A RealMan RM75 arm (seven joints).
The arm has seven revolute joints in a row. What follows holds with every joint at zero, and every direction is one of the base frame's. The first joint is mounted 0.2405 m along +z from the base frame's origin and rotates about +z. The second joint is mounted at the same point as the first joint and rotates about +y. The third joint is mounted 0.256 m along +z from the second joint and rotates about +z. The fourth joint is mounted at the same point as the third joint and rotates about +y. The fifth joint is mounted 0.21 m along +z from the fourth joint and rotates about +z. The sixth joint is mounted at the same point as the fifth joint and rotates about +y. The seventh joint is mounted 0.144 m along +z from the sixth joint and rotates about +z. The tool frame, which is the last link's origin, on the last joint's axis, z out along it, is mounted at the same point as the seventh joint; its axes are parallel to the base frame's.
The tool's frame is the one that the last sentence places.
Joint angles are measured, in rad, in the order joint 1, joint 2, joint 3, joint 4, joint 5, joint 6, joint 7. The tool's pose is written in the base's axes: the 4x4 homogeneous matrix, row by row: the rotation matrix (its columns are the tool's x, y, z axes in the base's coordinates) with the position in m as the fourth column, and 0 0 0 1 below. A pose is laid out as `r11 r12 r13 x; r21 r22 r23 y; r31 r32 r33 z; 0 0 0 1`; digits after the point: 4 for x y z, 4 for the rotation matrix.
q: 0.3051, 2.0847, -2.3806, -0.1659, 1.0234, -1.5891, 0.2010
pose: 0.5831 -0.7644 -0.2750 0.3261; 0.3616 -0.0588 0.9305 0.2742; -0.7275 -0.6420 0.2421 0.0258; 0 0 0 1
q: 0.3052, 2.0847, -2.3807, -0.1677, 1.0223, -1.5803, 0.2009
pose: 0.5842 -0.7654 -0.2701 0.3265; 0.3541 -0.0591 0.9333 0.2749; -0.7303 -0.6409 0.2366 0.0248; 0 0 0 1
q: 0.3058, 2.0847, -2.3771, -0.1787, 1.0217, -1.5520, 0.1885
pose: 0.5920 -0.7653 -0.2528 0.3274; 0.3350 -0.0517 0.9408 0.2774; -0.7330 -0.6416 0.2257 0.0221; 0 0 0 1
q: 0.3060, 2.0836, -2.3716, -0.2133, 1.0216, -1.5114, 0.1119
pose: 0.6334 -0.7373 -0.2350 0.3251; 0.3176 -0.0292 0.9478 0.2823; -0.7056 -0.6750 0.2157 0.0175; 0 0 0 1
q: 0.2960, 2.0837, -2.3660, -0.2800, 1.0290, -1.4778, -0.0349
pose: 0.6995 -0.6795 -0.2212 0.3184; 0.3140 0.0142 0.9493 0.2860; -0.6419 -0.7335 0.2233 0.0119; 0 0 0 1
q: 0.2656, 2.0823, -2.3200, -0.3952, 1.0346, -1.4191, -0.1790
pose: 0.7396 -0.6503 -0.1737 0.3119; 0.2989 0.0862 0.9504 0.2899; -0.6030 -0.7548 0.2582 0.0095; 0 0 0 1
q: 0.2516, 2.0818, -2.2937, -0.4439, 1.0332, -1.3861, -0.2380
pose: 0.7568 -0.6366 -0.1484 0.3100; 0.2844 0.1163 0.9516 0.2920; -0.5885 -0.7624 0.2691 0.0093; 0 0 0 1
